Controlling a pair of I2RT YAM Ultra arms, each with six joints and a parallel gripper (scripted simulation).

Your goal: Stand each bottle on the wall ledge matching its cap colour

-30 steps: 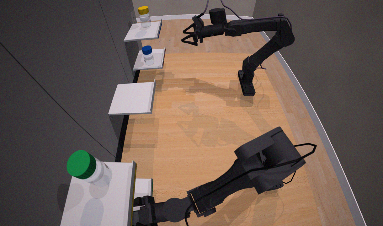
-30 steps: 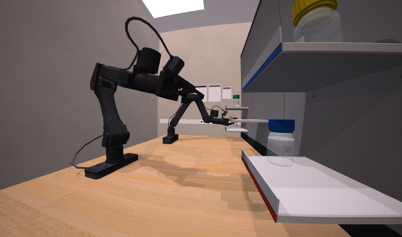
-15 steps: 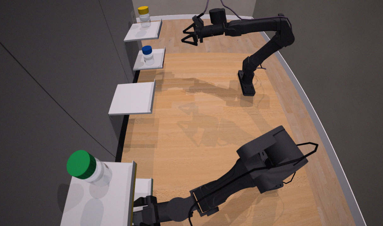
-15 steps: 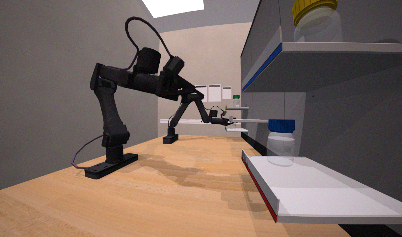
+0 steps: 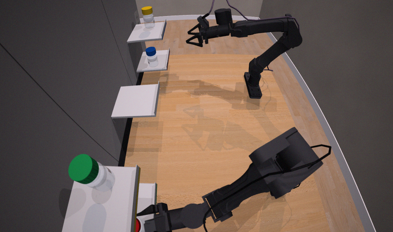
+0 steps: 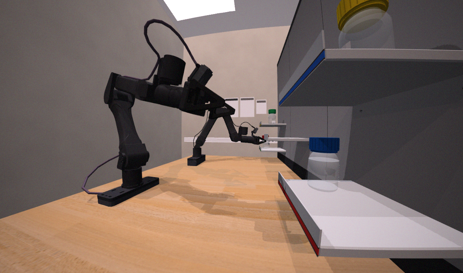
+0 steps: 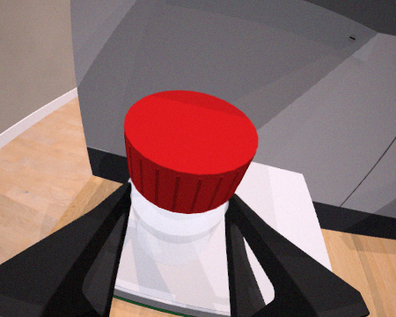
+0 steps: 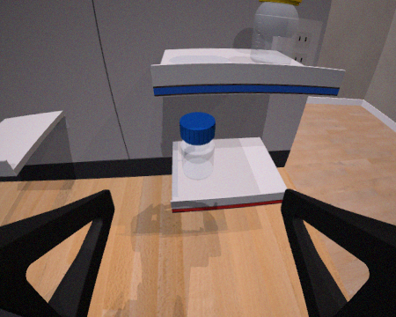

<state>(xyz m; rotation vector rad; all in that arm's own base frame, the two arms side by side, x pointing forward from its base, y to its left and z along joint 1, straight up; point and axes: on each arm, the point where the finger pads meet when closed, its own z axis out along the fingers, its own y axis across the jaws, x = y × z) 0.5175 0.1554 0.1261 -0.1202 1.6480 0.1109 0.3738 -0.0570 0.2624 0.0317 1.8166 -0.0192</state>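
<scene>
Now: the blue-capped bottle 210 mm ahead of my right hand, 10 mm to the right of it and 130 mm below it. Round my right hand: yellow-capped bottle: 210 mm ahead, 110 mm to the right, 70 mm above; then green-capped bottle: 180 mm ahead, 680 mm to the left, 70 mm above; then grey wall: 300 mm ahead, 350 mm to the left, 170 mm above.
</scene>
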